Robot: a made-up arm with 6 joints.
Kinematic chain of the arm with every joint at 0, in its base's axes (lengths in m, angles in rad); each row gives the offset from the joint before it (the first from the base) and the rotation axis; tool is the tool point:
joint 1: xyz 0 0 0.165 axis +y
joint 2: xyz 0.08 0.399 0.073 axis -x
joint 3: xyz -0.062 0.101 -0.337 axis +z
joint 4: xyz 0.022 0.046 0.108 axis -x
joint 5: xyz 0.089 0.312 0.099 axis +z
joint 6: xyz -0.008 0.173 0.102 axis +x
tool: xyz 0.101 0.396 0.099
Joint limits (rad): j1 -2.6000..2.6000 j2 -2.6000..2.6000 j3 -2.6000..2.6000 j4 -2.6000..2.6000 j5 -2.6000..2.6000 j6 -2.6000..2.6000
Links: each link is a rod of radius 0.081 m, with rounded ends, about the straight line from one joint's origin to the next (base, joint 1, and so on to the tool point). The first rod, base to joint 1, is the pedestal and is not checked.
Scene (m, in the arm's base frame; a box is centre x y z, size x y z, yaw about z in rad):
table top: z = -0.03
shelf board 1: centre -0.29 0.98 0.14 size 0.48 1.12 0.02 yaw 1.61
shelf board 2: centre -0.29 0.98 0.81 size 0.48 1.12 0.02 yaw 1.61
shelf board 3: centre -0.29 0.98 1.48 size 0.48 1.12 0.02 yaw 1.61
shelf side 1: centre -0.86 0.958 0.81 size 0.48 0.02 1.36 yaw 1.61
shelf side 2: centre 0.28 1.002 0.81 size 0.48 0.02 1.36 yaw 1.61
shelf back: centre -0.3 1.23 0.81 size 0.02 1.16 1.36 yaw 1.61
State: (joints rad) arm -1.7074 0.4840 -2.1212 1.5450 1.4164 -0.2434
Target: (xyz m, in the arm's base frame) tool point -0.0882 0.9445 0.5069
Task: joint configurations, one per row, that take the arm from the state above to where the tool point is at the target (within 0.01 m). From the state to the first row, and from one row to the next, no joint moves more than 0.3 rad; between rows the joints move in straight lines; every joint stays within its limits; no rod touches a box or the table.
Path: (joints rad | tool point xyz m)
1: -1.7319 0.3629 -2.2227 1.5367 1.7123 -0.2703 | 0.4652 0.5145 0.7516
2: -1.7563 0.2419 -2.3241 1.5284 2.0082 -0.2973 | 0.2554 0.5758 0.7196
3: -1.7808 0.1208 -2.4256 1.5202 2.3041 -0.3242 | 0.0651 0.5621 0.6357
4: -1.8053 -0.0003 -2.5271 1.5119 2.6000 -0.3512 | -0.0705 0.4943 0.5069
5: -1.9055 -0.0865 -2.2795 1.4607 2.4246 -0.3440 | -0.0763 0.6405 0.5513
6: -2.0058 -0.1727 -2.0319 1.4096 2.2491 -0.3369 | -0.0853 0.7961 0.5489
7: -2.1061 -0.2588 -1.7843 1.3585 2.0737 -0.3298 | -0.0882 0.9445 0.5069

